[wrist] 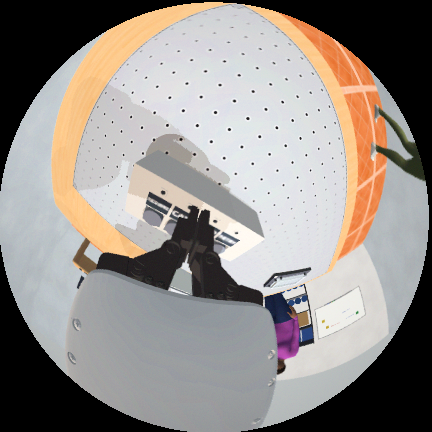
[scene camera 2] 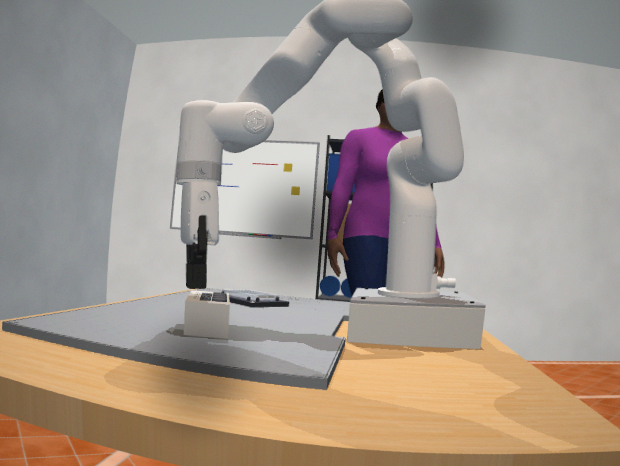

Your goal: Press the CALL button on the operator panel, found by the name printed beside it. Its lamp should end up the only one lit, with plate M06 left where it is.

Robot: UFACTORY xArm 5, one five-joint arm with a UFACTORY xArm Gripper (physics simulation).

my gripper: wrist; scene camera 2
same spot on my gripper: (scene camera 2: pixel 196 268) = (wrist: pixel 171 236)
